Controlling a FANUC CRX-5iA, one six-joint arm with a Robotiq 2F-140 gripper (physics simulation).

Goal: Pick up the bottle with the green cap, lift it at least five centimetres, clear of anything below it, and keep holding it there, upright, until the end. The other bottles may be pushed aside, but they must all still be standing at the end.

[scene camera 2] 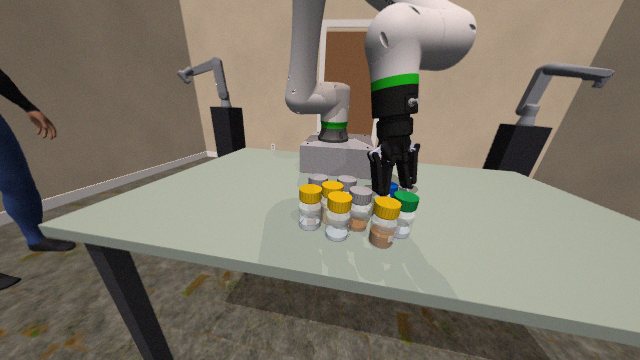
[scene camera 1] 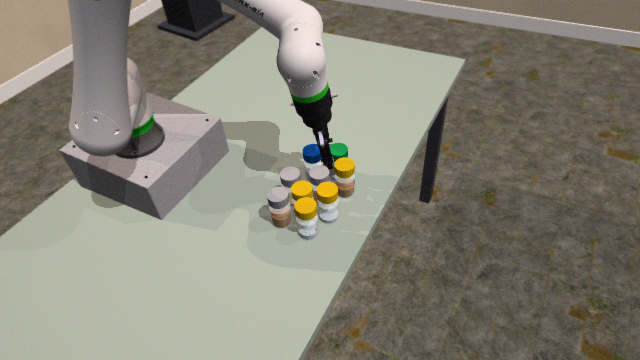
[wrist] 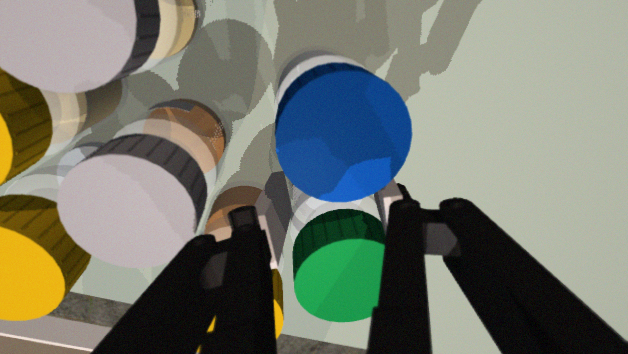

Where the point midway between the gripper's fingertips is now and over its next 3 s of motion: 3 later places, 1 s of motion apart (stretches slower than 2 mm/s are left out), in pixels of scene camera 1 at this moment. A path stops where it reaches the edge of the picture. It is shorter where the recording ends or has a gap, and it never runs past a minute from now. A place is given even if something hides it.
The gripper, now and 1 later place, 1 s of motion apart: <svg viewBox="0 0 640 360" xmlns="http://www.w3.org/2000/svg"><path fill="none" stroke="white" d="M331 166L326 138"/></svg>
